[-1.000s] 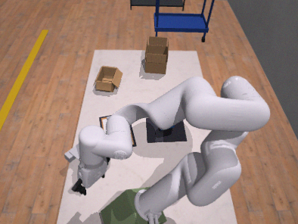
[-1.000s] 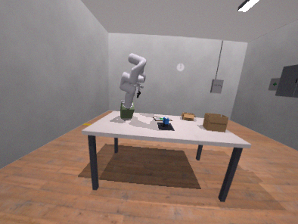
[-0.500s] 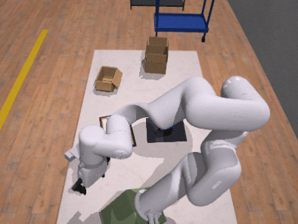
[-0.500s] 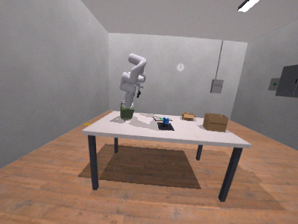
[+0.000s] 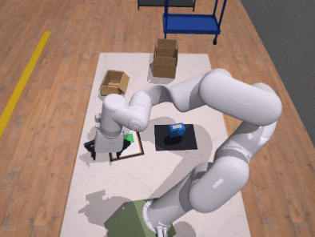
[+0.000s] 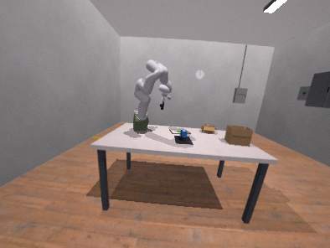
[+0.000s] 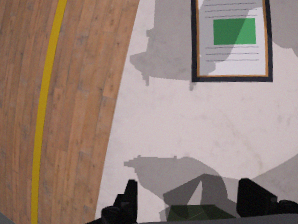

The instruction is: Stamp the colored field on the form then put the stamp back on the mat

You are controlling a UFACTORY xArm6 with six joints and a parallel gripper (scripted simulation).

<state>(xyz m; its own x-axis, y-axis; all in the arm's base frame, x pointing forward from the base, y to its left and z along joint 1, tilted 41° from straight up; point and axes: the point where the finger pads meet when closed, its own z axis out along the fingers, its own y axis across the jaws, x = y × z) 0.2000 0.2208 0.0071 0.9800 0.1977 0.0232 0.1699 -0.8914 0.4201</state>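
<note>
Right now the blue stamp is 340 mm to the right of my hand, 240 mm below it and 240 mm ahead of it. From my hand the other things lie so: dark mat 340 mm to the right, 290 mm below, 240 mm ahead; clipboard 290 mm below, 270 mm ahead, 50 mm to the right.
</note>
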